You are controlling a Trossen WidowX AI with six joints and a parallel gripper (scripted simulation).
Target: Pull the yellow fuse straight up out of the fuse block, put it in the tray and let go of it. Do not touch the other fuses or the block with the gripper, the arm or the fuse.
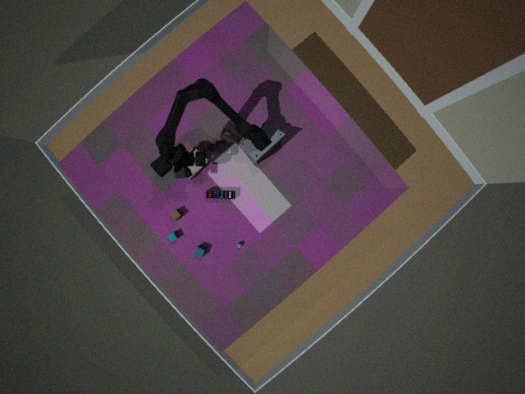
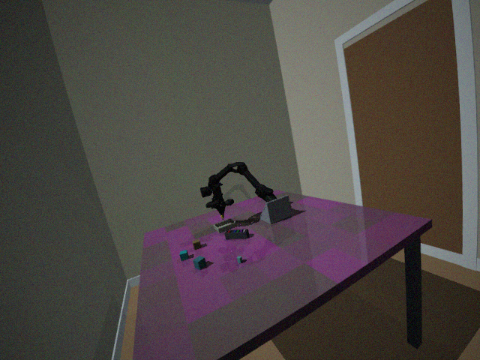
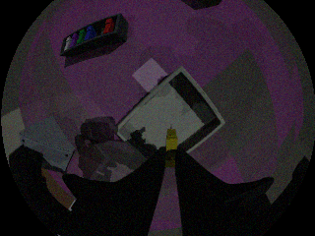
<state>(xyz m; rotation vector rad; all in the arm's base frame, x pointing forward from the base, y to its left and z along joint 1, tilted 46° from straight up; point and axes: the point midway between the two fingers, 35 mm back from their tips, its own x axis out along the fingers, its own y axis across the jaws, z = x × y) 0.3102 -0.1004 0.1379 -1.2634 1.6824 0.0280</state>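
Now: the yellow fuse 10 mm below my gripper tip. The rest, counted from my gripper tip: teal cube (460 mm to the left, 90 mm ahead, 80 mm below); brown cube (230 mm ahead, 140 mm to the left, 70 mm below); pale tray (90 mm below).
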